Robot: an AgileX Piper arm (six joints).
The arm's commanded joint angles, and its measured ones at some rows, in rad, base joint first. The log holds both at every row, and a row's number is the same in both.
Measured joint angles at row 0:
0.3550, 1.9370, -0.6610, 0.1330, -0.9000, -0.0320
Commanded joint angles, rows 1 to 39:
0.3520, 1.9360, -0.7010, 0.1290, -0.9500, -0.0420
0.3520, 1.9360, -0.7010, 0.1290, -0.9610, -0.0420
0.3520, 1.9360, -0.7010, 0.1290, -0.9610, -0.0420
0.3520, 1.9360, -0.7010, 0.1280, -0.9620, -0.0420
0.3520, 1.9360, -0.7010, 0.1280, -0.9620, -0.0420
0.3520, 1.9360, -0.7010, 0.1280, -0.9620, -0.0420
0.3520, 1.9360, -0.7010, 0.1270, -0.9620, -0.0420
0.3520, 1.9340, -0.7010, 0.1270, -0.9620, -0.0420
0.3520, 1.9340, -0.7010, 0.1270, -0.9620, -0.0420
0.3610, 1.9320, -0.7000, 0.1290, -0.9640, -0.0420
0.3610, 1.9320, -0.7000, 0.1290, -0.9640, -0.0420
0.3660, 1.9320, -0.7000, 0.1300, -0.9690, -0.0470
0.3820, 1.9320, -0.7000, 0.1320, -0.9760, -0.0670
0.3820, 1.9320, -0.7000, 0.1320, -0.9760, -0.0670
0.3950, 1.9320, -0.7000, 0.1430, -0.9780, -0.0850
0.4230, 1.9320, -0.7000, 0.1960, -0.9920, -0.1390
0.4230, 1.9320, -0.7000, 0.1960, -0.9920, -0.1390
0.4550, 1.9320, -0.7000, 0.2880, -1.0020, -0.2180
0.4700, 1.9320, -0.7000, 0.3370, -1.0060, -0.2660
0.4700, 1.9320, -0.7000, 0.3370, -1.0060, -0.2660
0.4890, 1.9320, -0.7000, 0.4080, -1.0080, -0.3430
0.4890, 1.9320, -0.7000, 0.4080, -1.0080, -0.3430
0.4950, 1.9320, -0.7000, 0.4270, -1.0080, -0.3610
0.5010, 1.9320, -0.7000, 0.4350, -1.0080, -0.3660
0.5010, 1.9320, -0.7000, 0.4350, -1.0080, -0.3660
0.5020, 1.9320, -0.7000, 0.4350, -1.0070, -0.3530
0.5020, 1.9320, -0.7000, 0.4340, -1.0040, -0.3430
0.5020, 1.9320, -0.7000, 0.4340, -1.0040, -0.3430
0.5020, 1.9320, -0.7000, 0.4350, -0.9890, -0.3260
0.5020, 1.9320, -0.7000, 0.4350, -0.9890, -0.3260
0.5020, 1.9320, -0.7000, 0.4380, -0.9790, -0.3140
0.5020, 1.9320, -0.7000, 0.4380, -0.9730, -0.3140
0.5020, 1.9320, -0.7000, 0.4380, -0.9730, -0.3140
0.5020, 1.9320, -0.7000, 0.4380, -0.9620, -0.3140
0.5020, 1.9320, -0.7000, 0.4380, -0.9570, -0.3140
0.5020, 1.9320, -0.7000, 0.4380, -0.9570, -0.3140
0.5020, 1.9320, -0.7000, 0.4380, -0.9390, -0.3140
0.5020, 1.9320, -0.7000, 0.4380, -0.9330, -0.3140
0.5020, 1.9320, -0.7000, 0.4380, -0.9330, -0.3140
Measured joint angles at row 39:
0.4990, 1.9400, -0.6900, 0.4450, -0.9650, -0.3200
